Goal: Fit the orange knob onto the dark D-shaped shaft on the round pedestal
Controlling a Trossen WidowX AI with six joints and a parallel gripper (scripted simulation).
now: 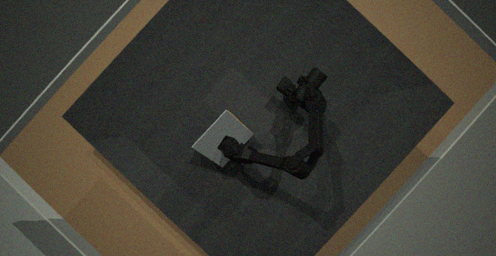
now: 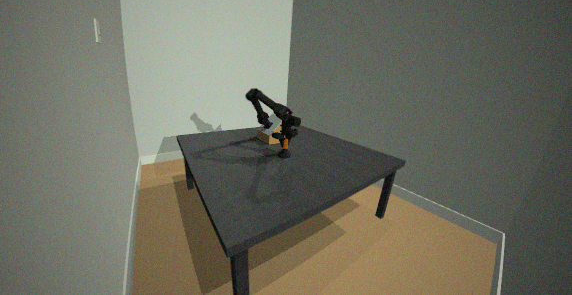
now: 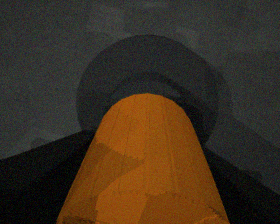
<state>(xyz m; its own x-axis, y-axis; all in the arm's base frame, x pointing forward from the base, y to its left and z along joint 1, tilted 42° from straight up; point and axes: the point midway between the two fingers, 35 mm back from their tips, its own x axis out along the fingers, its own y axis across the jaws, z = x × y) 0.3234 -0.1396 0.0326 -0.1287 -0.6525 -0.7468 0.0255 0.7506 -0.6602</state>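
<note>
The orange knob lies 20 mm above my gripper tip. From my gripper tip the other things lie so: shaft: 40 mm below.
</note>
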